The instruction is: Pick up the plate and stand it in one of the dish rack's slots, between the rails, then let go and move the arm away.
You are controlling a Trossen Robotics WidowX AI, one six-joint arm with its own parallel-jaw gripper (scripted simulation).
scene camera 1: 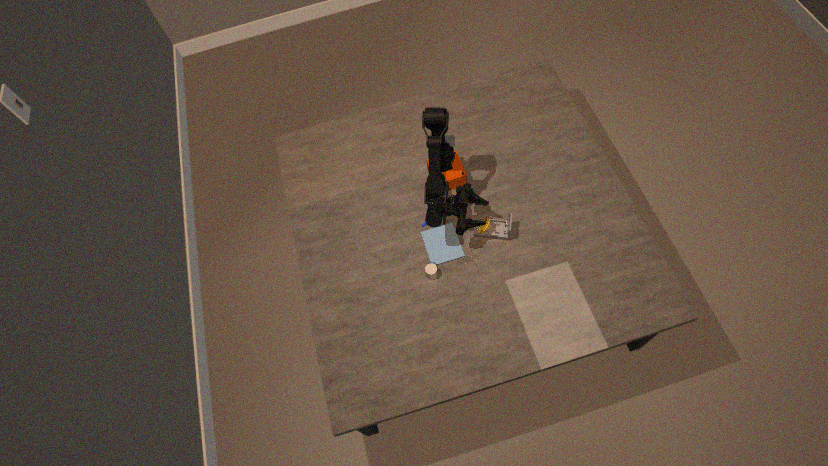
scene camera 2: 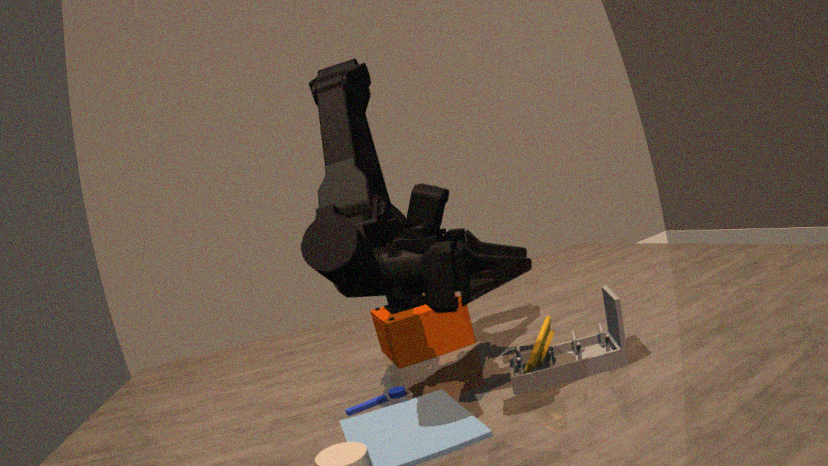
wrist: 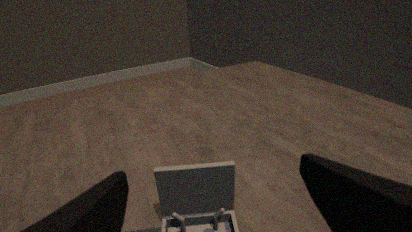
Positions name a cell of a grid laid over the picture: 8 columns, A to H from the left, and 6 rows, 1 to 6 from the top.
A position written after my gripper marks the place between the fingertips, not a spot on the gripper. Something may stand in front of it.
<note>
My gripper (scene camera 2: F4) is open, holding nothing. Also in view: a grey dish rack (scene camera 2: F5) and a light blue mat (scene camera 1: E4).
My gripper also shows in scene camera 1 (scene camera 1: E3) and in the wrist view (wrist: E5).
</note>
